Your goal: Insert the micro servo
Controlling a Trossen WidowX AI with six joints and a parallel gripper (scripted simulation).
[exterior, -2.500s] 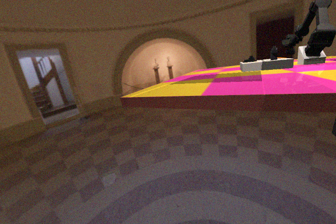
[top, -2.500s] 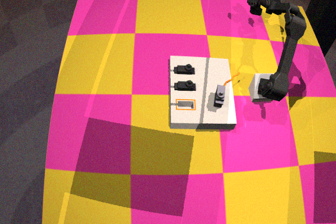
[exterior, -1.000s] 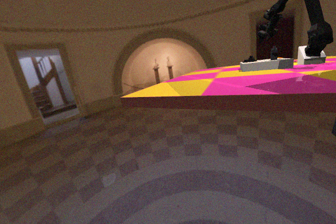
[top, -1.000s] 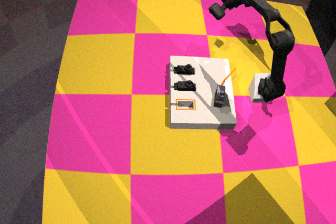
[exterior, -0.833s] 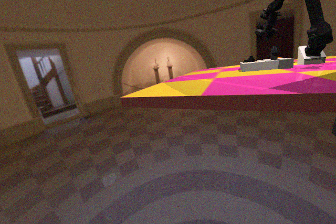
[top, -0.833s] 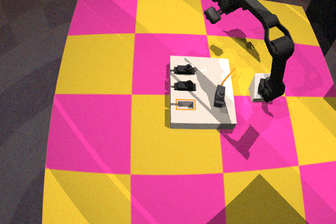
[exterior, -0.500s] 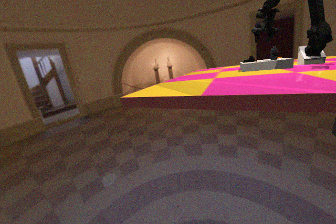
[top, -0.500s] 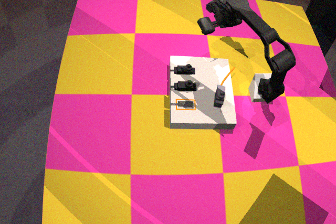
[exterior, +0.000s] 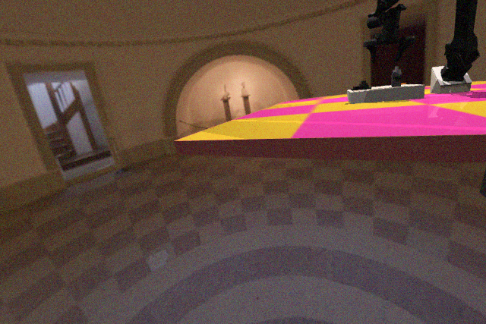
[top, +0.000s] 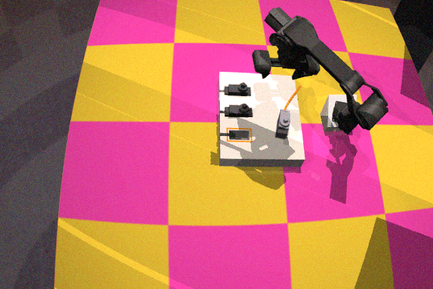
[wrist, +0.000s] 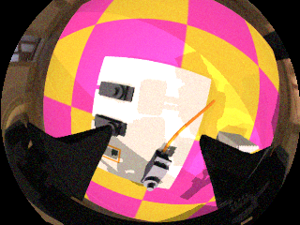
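The white deck lies 1 cm behind my gripper tip, 5 cm to the left of it and 13 cm below it.
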